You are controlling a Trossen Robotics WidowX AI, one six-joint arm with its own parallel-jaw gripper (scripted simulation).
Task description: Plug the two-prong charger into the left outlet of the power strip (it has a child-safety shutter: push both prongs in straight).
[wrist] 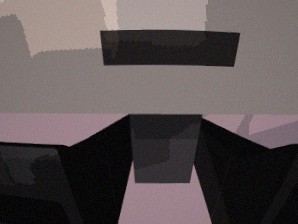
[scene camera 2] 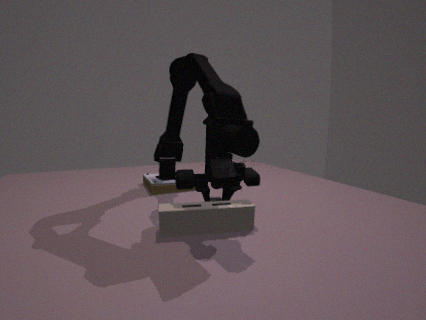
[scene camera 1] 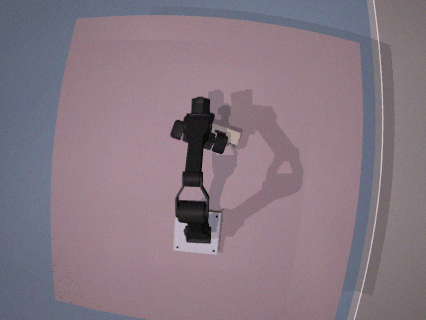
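A charger [wrist: 163,146] is there for me to see, and so is a power strip [scene camera 2: 190,222]. I can see my own gripper [scene camera 2: 216,211] as well, and the wrist view gives me that same gripper [wrist: 161,120] too.
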